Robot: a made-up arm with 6 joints. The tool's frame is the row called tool. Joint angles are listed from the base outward.
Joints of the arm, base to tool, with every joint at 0 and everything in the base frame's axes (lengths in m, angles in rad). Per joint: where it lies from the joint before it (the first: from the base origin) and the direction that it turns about. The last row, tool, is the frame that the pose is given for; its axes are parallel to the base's.
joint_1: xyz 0.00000 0.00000 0.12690 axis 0 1 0
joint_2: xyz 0.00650 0.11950 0.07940 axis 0 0 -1
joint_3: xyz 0.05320 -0.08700 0.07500 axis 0 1 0
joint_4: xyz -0.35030 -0.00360 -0.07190 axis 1 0 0
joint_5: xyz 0.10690 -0.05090 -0.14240 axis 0 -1 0
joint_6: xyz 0.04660 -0.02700 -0.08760 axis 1 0 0
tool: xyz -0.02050 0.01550 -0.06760
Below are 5 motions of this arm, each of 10 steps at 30 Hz.
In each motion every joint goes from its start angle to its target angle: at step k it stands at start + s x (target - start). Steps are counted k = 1, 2, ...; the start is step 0. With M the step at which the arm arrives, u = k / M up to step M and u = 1 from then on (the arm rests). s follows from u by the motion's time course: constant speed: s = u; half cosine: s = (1 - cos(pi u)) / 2; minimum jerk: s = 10 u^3 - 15 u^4 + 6 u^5.
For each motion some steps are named. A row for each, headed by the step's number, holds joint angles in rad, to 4 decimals.
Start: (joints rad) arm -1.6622 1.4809 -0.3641 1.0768 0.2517 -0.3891
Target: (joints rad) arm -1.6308 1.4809 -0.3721 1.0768 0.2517 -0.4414
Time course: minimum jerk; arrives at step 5
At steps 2, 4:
2: -1.6522 1.4809 -0.3666 1.0768 0.2517 -0.4057
4: -1.6326 1.4809 -0.3716 1.0768 0.2517 -0.4384

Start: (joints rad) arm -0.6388 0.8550 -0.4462 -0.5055 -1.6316 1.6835
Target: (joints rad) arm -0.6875 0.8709 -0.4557 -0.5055 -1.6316 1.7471
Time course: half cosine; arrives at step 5
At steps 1, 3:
1: -0.6435 0.8565 -0.4471 -0.5055 -1.6316 1.6896
3: -0.6707 0.8654 -0.4524 -0.5055 -1.6316 1.7251

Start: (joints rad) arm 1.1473 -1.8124 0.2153 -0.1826 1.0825 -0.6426
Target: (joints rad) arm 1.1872 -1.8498 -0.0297 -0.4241 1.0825 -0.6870
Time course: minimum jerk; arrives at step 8
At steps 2, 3, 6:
2: 1.1514 -1.8163 0.1899 -0.2076 1.0825 -0.6472
3: 1.1583 -1.8227 0.1479 -0.2491 1.0825 -0.6548
6: 1.1831 -1.8459 -0.0043 -0.3991 1.0825 -0.6824

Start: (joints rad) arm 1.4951 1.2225 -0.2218 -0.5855 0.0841 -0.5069
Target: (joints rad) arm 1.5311 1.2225 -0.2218 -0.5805 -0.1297 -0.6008
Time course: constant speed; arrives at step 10
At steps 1, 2, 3, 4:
1: 1.4987 1.2225 -0.2218 -0.5850 0.0627 -0.5163
2: 1.5023 1.2225 -0.2218 -0.5845 0.0413 -0.5257
3: 1.5059 1.2225 -0.2218 -0.5840 0.0200 -0.5351
4: 1.5095 1.2225 -0.2218 -0.5835 -0.0014 -0.5445

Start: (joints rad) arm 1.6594 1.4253 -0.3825 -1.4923 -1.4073 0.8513
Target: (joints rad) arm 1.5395 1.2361 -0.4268 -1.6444 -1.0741 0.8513
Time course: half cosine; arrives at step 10
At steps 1, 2, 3, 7, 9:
1: 1.6565 1.4207 -0.3836 -1.4960 -1.3991 0.8513
2: 1.6480 1.4072 -0.3867 -1.5068 -1.3755 0.8513
3: 1.6347 1.3863 -0.3916 -1.5236 -1.3386 0.8513
7: 1.5642 1.2751 -0.4177 -1.6131 -1.1428 0.8513
9: 1.5424 1.2407 -0.4257 -1.6407 -1.0823 0.8513

